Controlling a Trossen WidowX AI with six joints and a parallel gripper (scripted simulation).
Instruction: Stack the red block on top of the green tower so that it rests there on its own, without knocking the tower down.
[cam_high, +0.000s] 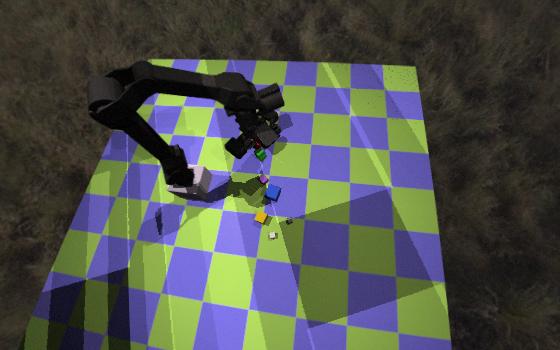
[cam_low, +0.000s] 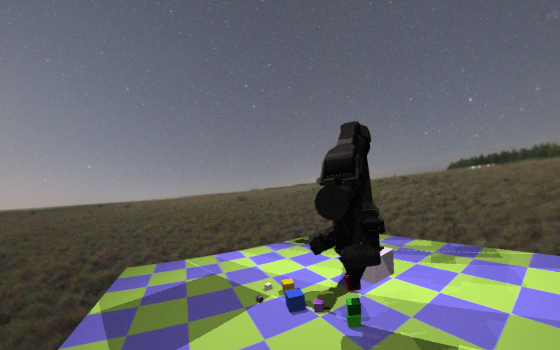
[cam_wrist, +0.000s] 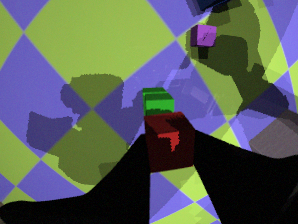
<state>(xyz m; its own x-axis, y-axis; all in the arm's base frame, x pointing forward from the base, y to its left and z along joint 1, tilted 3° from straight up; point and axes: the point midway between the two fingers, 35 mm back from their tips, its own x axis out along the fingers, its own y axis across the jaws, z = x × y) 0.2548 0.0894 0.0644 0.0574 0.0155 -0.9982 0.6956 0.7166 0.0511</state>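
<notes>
The small purple cube is 10 cm to the right of my gripper tip, 9 cm below it and 1 cm ahead of it. From my gripper tip the other things lie so: blue cube (15 cm to the right, 8 cm below, 4 cm ahead); then yellow cube (23 cm to the right, 8 cm below, 1 cm behind); then red block (right at my gripper tip).
</notes>
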